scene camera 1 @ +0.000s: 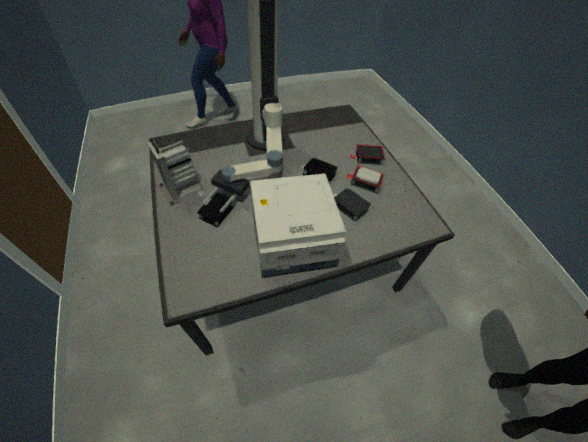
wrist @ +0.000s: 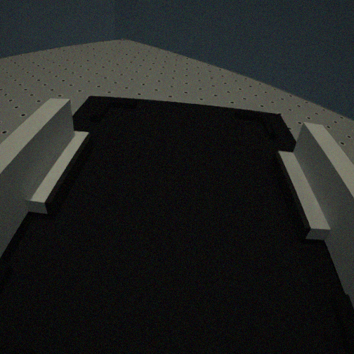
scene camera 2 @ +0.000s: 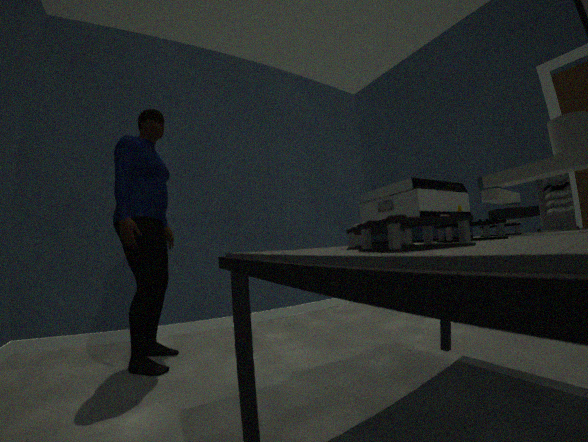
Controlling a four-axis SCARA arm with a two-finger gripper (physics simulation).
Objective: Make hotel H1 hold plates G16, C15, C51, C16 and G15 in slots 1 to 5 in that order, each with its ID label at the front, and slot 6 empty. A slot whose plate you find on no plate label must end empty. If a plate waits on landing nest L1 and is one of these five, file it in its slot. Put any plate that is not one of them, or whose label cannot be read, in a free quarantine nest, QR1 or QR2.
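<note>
My gripper (scene camera 1: pixel 220 200) (wrist: pixel 184 129) is low over a dark nest at left of centre in scene camera 1. Its pale fingers are shut on the sides of a black plate (wrist: pixel 185 215), which blends into the nest below it. Its label cannot be read, and I cannot tell which nest this is. Hotel H1 (scene camera 1: pixel 167 175) (scene camera 2: pixel 556 220) stands at the table's left, with several shelves and pale plates; slot labels and ID labels are too small to read. A white plate (scene camera 1: pixel 369 175) sits on the nearer red-edged nest at right. The farther red-edged nest (scene camera 1: pixel 370 153) has a dark top; whether it holds a plate is unclear.
A large white instrument (scene camera 1: pixel 295 200) (scene camera 2: pixel 442 200) stands right of the gripper. Dark nests or plates (scene camera 1: pixel 321 169) (scene camera 1: pixel 352 203) lie behind and right of it. The arm's column (scene camera 1: pixel 255 75) rises at the table's back. One person (scene camera 1: pixel 207 45) is behind the table, another (scene camera 2: pixel 142 200) beside it.
</note>
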